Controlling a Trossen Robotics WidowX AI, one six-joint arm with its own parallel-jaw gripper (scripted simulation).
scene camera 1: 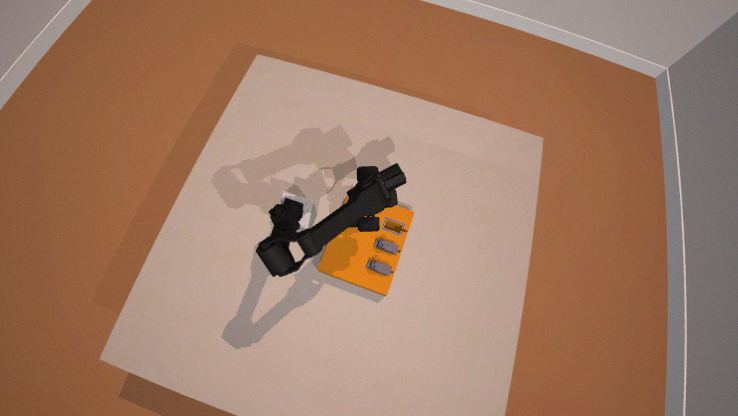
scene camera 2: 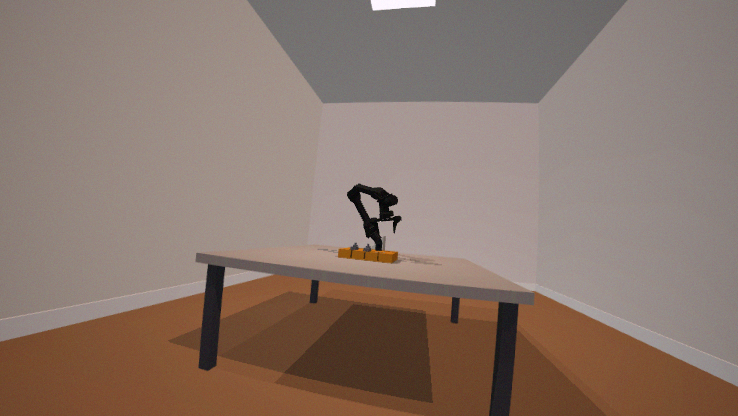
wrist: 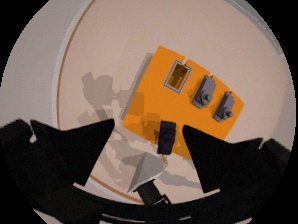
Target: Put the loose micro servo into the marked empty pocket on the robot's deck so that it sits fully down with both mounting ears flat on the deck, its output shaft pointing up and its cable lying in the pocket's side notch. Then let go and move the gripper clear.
Scene:
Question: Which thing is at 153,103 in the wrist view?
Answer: An orange deck.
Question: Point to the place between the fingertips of my gripper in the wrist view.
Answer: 149,125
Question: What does my gripper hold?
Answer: Nothing.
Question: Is my gripper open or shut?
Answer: Open.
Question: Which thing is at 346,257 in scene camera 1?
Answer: An orange deck.

